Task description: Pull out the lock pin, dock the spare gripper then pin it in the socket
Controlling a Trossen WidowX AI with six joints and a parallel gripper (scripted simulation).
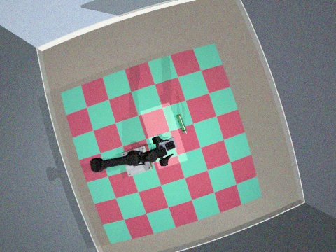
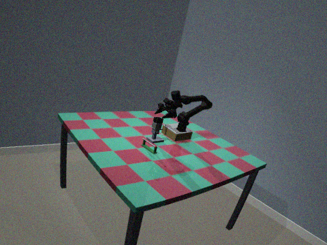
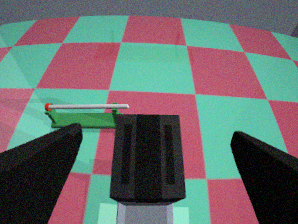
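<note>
The cradle is 170 mm below my gripper tip, 140 mm to the left of it and 110 mm ahead of it. Also, from my gripper tip: spare gripper: 70 mm below, 10 mm to the left; mount: 140 mm below, 10 mm to the left, 10 mm behind.
</note>
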